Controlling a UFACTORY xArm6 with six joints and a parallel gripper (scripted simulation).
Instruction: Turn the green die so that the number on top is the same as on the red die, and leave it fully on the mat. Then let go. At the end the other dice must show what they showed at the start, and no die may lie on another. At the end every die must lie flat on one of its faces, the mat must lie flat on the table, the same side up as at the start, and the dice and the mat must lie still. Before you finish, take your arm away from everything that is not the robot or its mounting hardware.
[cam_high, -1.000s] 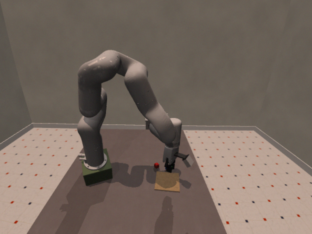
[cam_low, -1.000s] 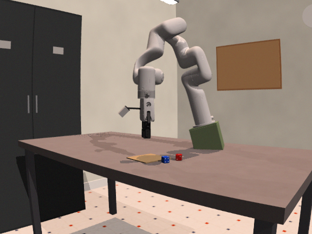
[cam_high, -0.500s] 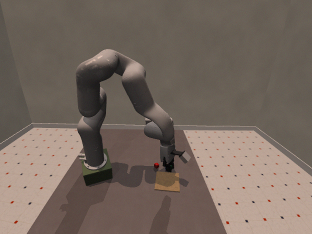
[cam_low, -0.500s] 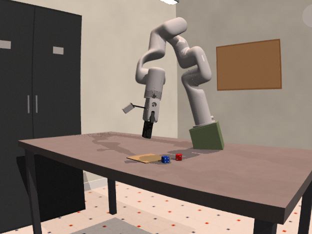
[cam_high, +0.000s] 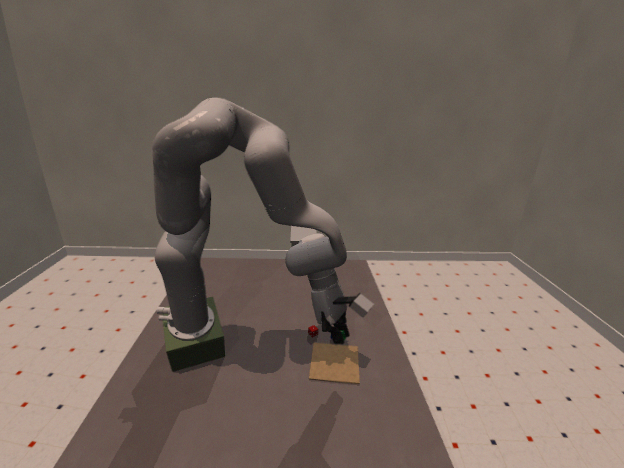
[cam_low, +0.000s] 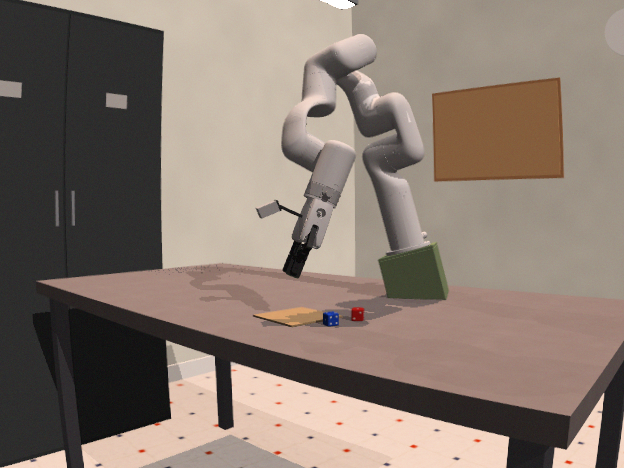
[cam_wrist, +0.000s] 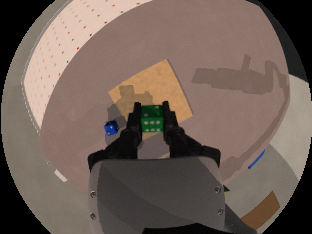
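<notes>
The green die is 10 mm below my hand. Also, from my hand: red die: 130 mm to the left, 100 mm below, 60 mm behind; then tan mat: 110 mm below, 10 mm behind; then blue die: 110 mm to the left, 100 mm below, 10 mm ahead.
</notes>
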